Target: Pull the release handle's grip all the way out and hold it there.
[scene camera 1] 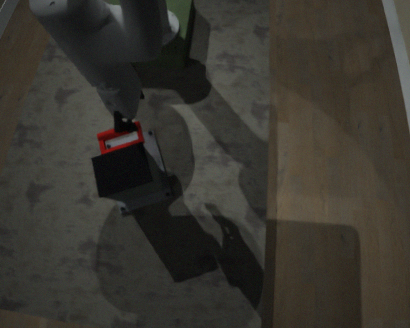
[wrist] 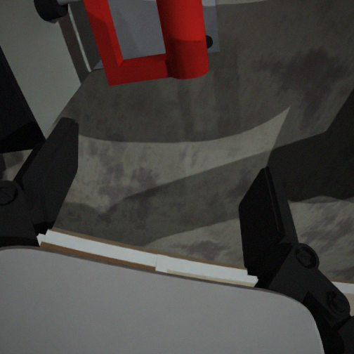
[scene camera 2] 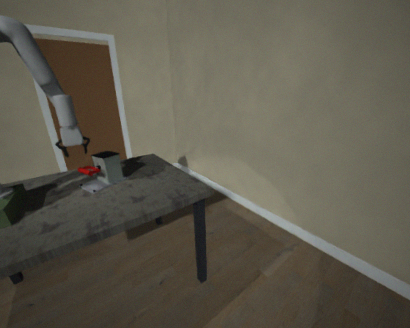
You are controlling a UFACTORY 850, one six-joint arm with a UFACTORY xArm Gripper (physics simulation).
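Observation:
The release handle's red grip (scene camera 1: 106, 134) (scene camera 2: 88, 170) (wrist: 186, 45) is a rectangular frame with a thick round outer bar. It sticks out beside a grey box housing (scene camera 1: 122, 172) (scene camera 2: 113, 168) (wrist: 37, 67) with a black top. The housing stands on a pale base plate (scene camera 1: 156, 151) (scene camera 2: 94, 187) (wrist: 135, 32). My gripper (scene camera 1: 131, 114) (scene camera 2: 76, 153) (wrist: 166, 165) is open and empty, above and apart from the grip. In the wrist view the grip lies beyond the fingertips at the top, partly cut off. In scene camera 1 a finger overlaps the grip's outer bar.
The grey mottled table (scene camera 1: 55, 250) (scene camera 2: 145, 202) (wrist: 125, 175) carries the housing; its edge runs right of it in scene camera 1. A green block (scene camera 1: 172, 55) (scene camera 2: 11, 205) stands near the arm's base. A wall and a brown door (scene camera 2: 85, 90) are behind.

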